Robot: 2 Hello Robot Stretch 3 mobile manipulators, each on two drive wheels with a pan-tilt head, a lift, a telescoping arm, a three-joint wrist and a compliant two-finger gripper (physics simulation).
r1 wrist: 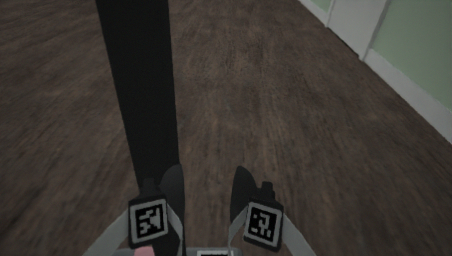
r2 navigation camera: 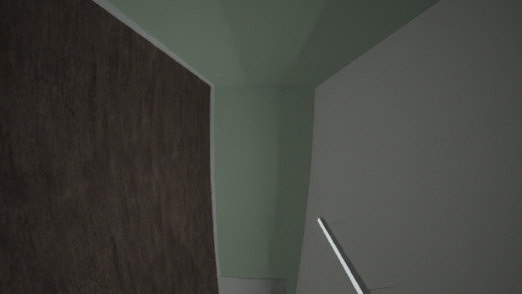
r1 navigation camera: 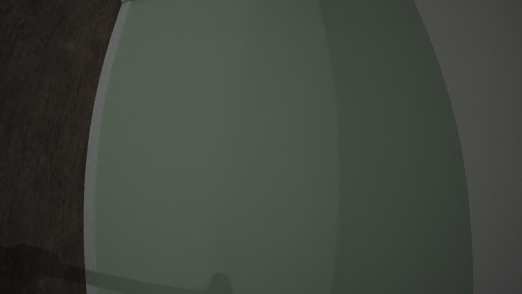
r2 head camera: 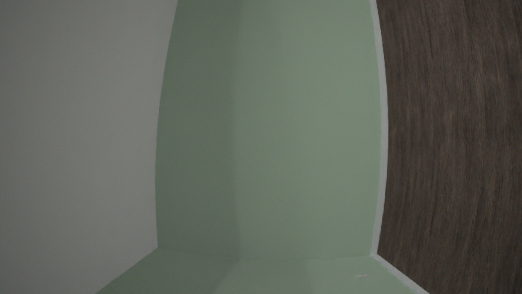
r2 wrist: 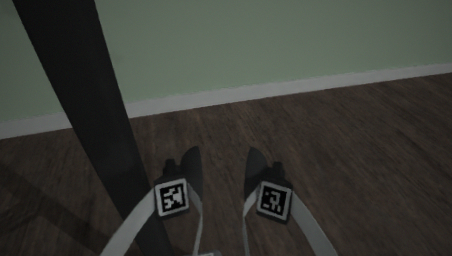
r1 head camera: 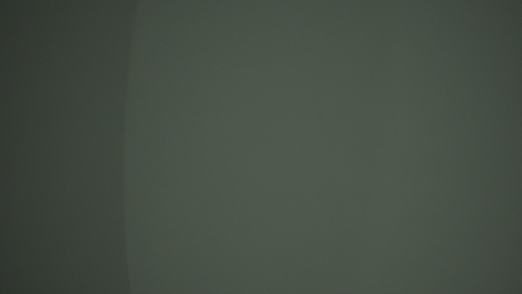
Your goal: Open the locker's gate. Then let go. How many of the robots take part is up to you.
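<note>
The locker and its gate do not show in any of the views. The r1 gripper (r1 wrist: pixel 208 172) is open in the r1 wrist view, with bare wooden floor between and beyond its fingertips. The r2 gripper (r2 wrist: pixel 223 152) is open in the r2 wrist view, with wooden floor between its fingers and a green wall ahead of it. Neither gripper touches anything that shows.
A green wall (r1 head camera: pixel 310 150) (r1 navigation camera: pixel 215 150) (r2 head camera: pixel 305 125) (r2 wrist: pixel 280 40) stands close to both robots. A white door frame (r1 wrist: pixel 352 22) is at the right of the r1 wrist view. A thin light bar (r2 navigation camera: pixel 340 255) hangs along the ceiling (r2 navigation camera: pixel 415 150). Dark masts (r1 wrist: pixel 142 75) (r2 wrist: pixel 85 75) cross both wrist views.
</note>
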